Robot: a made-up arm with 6 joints.
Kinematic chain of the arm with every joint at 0, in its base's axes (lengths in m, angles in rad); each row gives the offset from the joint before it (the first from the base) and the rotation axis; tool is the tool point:
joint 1: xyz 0 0 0.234 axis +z
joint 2: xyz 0 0 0 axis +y
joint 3: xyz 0 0 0.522 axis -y
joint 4: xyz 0 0 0 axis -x
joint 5: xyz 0.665 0 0 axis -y
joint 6: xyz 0 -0.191 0 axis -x
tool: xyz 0 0 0
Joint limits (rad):
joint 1: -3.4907..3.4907
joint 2: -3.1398..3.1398
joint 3: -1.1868..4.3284
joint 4: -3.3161..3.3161
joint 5: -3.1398..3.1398
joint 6: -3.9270..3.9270
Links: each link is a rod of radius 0.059 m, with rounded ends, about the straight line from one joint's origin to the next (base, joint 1, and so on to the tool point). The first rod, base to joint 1, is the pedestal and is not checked.
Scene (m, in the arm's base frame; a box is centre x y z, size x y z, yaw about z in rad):
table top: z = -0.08
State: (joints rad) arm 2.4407 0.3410 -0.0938 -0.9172 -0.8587 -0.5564
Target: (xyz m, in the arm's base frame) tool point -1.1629 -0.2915 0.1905
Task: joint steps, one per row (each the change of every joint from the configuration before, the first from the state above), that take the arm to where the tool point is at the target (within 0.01 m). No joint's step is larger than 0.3 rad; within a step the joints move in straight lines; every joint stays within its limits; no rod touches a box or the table.
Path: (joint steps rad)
1: 0.1696 0.1841 0.2719 -0.0318 0.0000 0.0000
2: 0.1696 0.1840 0.2720 -0.0319 0.0000 0.0000
3: 0.1696 0.1841 0.2719 -0.0318 0.0000 0.0000
4: 0.1696 0.1841 0.2720 -0.0318 0.0000 0.0000
5: 0.1697 0.1840 0.2719 -0.0318 0.0000 0.0000
6: 0.1696 0.1841 0.2720 -0.0319 0.0000 0.0000

